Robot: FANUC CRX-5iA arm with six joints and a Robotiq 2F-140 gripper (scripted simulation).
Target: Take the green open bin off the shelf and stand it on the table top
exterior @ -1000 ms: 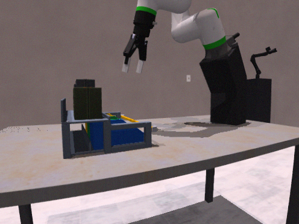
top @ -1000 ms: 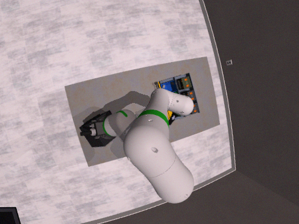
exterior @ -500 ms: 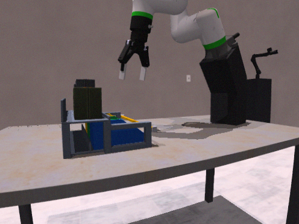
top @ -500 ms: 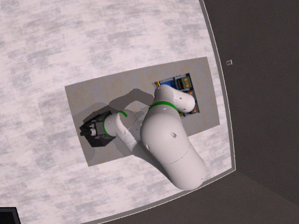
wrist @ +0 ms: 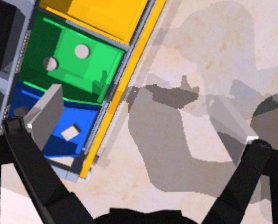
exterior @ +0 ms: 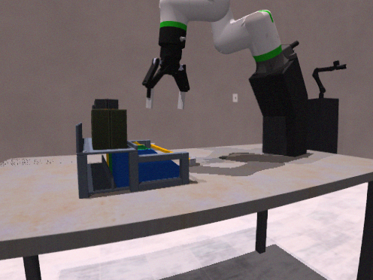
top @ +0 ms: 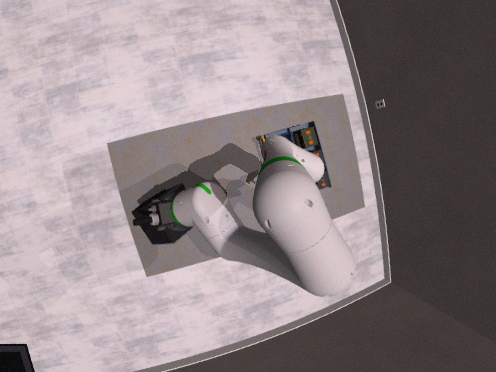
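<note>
The thin yellow rod lies 16 cm below my hand and 3 cm to the left of it. Also, from my hand: green open bin 18 cm below, 10 cm ahead, 6 cm to the left; blue bin 18 cm below, 17 cm to the left, 8 cm ahead; yellow bin 18 cm below, 13 cm ahead, 5 cm to the right.
</note>
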